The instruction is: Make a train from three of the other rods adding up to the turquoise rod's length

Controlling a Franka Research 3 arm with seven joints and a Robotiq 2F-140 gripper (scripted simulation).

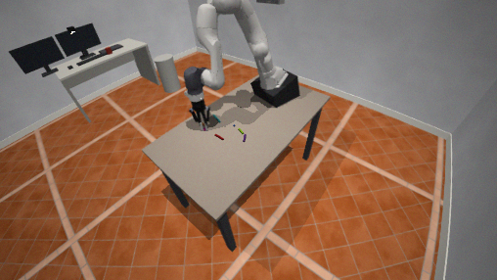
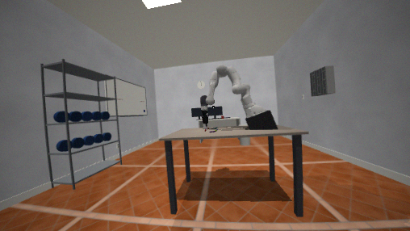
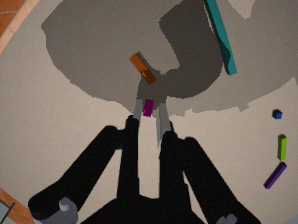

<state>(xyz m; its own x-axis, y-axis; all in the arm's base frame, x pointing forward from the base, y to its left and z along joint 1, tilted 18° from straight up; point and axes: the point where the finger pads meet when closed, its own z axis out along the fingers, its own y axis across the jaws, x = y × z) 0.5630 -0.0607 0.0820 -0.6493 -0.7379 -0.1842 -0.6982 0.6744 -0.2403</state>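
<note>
Now: hand 30 mm above the magenta rod. From my hand the other things lie so: orange rod: 50 mm to the right, 30 mm below, 20 mm behind; red rod: 130 mm to the left, 30 mm below, 20 mm behind; turquoise rod: 120 mm behind, 30 mm to the right, 30 mm below.
</note>
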